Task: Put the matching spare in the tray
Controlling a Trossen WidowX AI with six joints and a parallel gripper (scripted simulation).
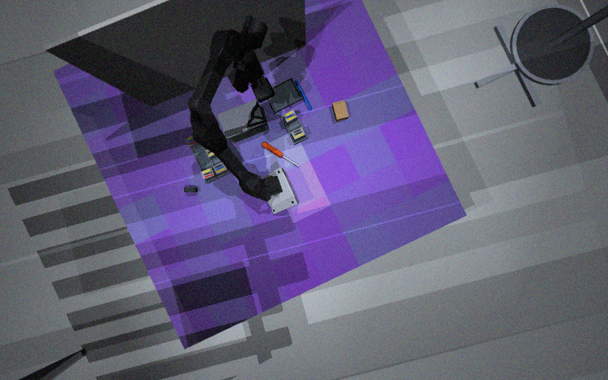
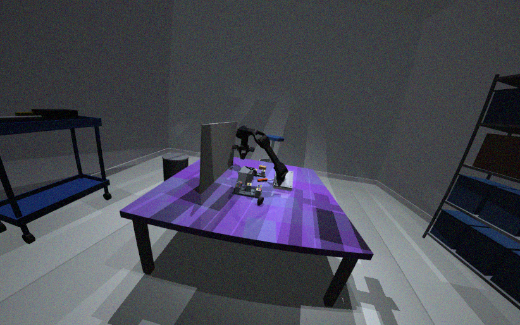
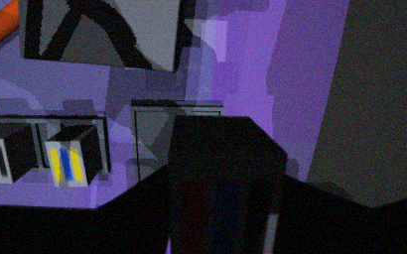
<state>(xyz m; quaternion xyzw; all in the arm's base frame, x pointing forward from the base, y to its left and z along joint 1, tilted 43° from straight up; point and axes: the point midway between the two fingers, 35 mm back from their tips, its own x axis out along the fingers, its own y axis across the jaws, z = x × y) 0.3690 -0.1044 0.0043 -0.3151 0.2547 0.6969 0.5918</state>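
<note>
My gripper tip is 160 mm above the grey tray, 70 mm to the left of it and 10 mm past it. Also, from my gripper tip: blue pen 160 mm below, 150 mm to the right, 40 mm behind; then tall grey panel 150 mm ahead, 120 mm to the left, 60 mm above; then grey mounted unit 120 mm to the left, 110 mm below, 80 mm behind.
</note>
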